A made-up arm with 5 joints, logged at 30 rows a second.
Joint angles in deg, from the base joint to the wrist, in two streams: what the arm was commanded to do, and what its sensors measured. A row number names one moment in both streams.
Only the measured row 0 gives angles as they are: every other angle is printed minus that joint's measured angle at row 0.
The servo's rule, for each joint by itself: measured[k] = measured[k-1] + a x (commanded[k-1-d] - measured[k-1]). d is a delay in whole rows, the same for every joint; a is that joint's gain. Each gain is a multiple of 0.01, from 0.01 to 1. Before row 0 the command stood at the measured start. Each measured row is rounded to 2 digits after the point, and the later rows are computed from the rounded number. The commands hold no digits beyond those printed.
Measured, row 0: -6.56, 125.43, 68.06, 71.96, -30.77
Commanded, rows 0 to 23: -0.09, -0.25, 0.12, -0.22, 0.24; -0.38, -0.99, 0.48, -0.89, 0.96; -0.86, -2.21, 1.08, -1.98, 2.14; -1.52, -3.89, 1.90, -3.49, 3.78; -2.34, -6.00, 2.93, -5.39, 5.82; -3.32, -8.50, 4.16, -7.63, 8.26; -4.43, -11.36, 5.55, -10.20, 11.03; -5.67, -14.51, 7.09, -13.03, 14.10; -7.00, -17.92, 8.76, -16.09, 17.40; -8.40, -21.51, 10.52, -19.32, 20.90; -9.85, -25.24, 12.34, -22.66, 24.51; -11.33, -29.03, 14.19, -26.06, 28.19; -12.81, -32.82, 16.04, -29.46, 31.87; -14.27, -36.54, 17.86, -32.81, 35.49; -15.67, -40.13, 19.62, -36.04, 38.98; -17.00, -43.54, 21.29, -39.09, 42.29; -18.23, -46.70, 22.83, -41.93, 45.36; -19.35, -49.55, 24.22, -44.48, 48.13; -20.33, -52.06, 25.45, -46.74, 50.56; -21.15, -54.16, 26.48, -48.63, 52.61; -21.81, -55.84, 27.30, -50.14, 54.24; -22.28, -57.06, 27.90, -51.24, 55.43; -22.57, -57.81, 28.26, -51.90, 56.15; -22.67, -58.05, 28.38, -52.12, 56.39
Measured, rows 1 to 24: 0.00, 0.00, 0.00, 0.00, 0.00; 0.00, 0.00, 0.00, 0.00, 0.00; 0.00, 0.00, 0.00, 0.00, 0.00; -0.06, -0.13, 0.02, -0.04, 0.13; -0.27, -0.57, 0.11, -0.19, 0.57; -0.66, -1.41, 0.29, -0.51, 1.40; -1.23, -2.67, 0.60, -1.05, 2.66; -1.96, -4.37, 1.04, -1.83, 4.33; -2.86, -6.48, 1.63, -2.87, 6.41; -3.90, -8.97, 2.37, -4.19, 8.86; -5.07, -11.80, 3.27, -5.78, 11.64; -6.34, -14.92, 4.31, -7.64, 14.69; -7.70, -18.28, 5.49, -9.74, 17.98; -9.12, -21.83, 6.79, -12.07, 21.44; -10.58, -25.50, 8.20, -14.59, 25.02; -12.05, -29.23, 9.69, -17.27, 28.65; -13.52, -32.96, 11.24, -20.07, 32.28; -14.94, -36.62, 12.83, -22.94, 35.83; -16.30, -40.15, 14.44, -25.85, 39.25; -17.57, -43.49, 16.03, -28.74, 42.49; -18.74, -46.58, 17.59, -31.57, 45.48; -19.79, -49.37, 19.08, -34.30, 48.17; -20.69, -51.81, 20.49, -36.88, 50.52; -21.43, -53.87, 21.78, -39.27, 52.49
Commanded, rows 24 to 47: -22.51, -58.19, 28.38, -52.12, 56.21; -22.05, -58.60, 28.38, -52.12, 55.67; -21.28, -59.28, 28.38, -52.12, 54.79; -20.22, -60.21, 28.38, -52.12, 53.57; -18.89, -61.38, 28.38, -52.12, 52.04; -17.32, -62.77, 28.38, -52.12, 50.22; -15.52, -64.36, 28.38, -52.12, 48.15; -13.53, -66.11, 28.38, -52.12, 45.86; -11.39, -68.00, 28.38, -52.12, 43.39; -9.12, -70.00, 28.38, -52.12, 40.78; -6.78, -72.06, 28.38, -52.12, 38.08; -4.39, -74.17, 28.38, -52.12, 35.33; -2.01, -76.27, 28.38, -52.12, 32.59; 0.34, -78.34, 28.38, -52.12, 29.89; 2.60, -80.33, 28.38, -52.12, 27.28; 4.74, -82.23, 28.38, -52.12, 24.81; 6.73, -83.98, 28.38, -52.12, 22.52; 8.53, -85.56, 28.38, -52.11, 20.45; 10.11, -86.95, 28.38, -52.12, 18.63; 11.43, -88.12, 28.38, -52.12, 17.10; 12.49, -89.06, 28.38, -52.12, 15.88; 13.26, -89.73, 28.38, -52.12, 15.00; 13.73, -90.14, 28.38, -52.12, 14.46; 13.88, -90.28, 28.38, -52.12, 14.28
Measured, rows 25 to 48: -21.99, -55.50, 22.94, -41.42, 54.05; -22.37, -56.68, 23.95, -43.31, 55.16; -22.57, -57.38, 24.79, -44.90, 55.81; -22.53, -57.79, 25.47, -46.20, 56.02; -22.21, -58.20, 26.02, -47.27, 55.83; -21.60, -58.75, 26.47, -48.14, 55.28; -20.69, -59.49, 26.83, -48.86, 54.37; -19.50, -60.45, 27.12, -49.45, 53.14; -18.06, -61.63, 27.36, -49.93, 51.59; -16.38, -63.02, 27.55, -50.32, 49.77; -14.50, -64.60, 27.71, -50.64, 47.70; -12.45, -66.33, 27.84, -50.91, 45.42; -10.25, -68.20, 27.94, -51.13, 42.96; -7.96, -70.17, 28.02, -51.31, 40.37; -5.60, -72.21, 28.09, -51.46, 37.70; -3.23, -74.28, 28.15, -51.58, 34.99; -0.87, -76.35, 28.19, -51.68, 32.29; 1.42, -78.38, 28.23, -51.76, 29.63; 3.61, -80.34, 28.26, -51.82, 27.08; 5.67, -82.20, 28.28, -51.87, 24.66; 7.56, -83.91, 28.30, -51.91, 22.43; 9.24, -85.46, 28.32, -51.95, 20.42; 10.69, -86.82, 28.33, -51.98, 18.66; 11.88, -87.96, 28.34, -52.01, 17.19
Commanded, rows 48 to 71: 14.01, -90.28, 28.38, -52.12, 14.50; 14.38, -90.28, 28.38, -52.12, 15.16; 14.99, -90.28, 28.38, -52.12, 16.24; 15.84, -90.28, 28.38, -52.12, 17.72; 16.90, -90.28, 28.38, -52.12, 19.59; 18.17, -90.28, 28.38, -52.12, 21.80; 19.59, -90.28, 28.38, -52.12, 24.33; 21.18, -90.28, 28.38, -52.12, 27.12; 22.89, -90.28, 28.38, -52.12, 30.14; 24.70, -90.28, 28.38, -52.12, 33.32; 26.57, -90.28, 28.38, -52.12, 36.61; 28.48, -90.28, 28.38, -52.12, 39.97; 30.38, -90.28, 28.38, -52.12, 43.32; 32.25, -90.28, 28.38, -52.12, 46.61; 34.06, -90.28, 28.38, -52.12, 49.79; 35.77, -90.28, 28.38, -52.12, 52.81; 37.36, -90.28, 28.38, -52.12, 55.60; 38.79, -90.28, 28.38, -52.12, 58.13; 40.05, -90.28, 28.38, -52.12, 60.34; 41.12, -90.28, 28.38, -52.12, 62.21; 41.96, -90.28, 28.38, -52.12, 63.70; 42.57, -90.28, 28.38, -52.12, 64.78; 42.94, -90.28, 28.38, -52.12, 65.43; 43.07, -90.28, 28.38, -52.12, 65.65
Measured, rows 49 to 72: 12.79, -88.86, 28.35, -52.03, 16.03; 13.41, -89.51, 28.36, -52.05, 15.20; 13.72, -89.90, 28.36, -52.06, 14.71; 13.91, -90.09, 28.36, -52.07, 14.60; 14.22, -90.19, 28.36, -52.08, 14.90; 14.73, -90.24, 28.36, -52.09, 15.61; 15.46, -90.26, 28.36, -52.10, 16.73; 16.41, -90.27, 28.36, -52.10, 18.25; 17.57, -90.28, 28.36, -52.10, 20.13; 18.90, -90.28, 28.36, -52.10, 22.36; 20.40, -90.28, 28.36, -52.10, 24.88; 22.04, -90.28, 28.36, -52.10, 27.67; 23.80, -90.28, 28.36, -52.10, 30.66; 25.63, -90.28, 28.36, -52.10, 33.81; 27.51, -90.28, 28.36, -52.10, 37.07; 29.40, -90.28, 28.36, -52.10, 40.38; 31.28, -90.28, 28.36, -52.10, 43.68; 33.11, -90.28, 28.36, -52.10, 46.92; 34.87, -90.28, 28.36, -52.10, 50.04; 36.51, -90.28, 28.36, -52.10, 52.99; 38.01, -90.28, 28.36, -52.10, 55.71; 39.36, -90.28, 28.36, -52.10, 58.16; 40.52, -90.28, 28.36, -52.10, 60.31; 41.47, -90.28, 28.36, -52.10, 62.11
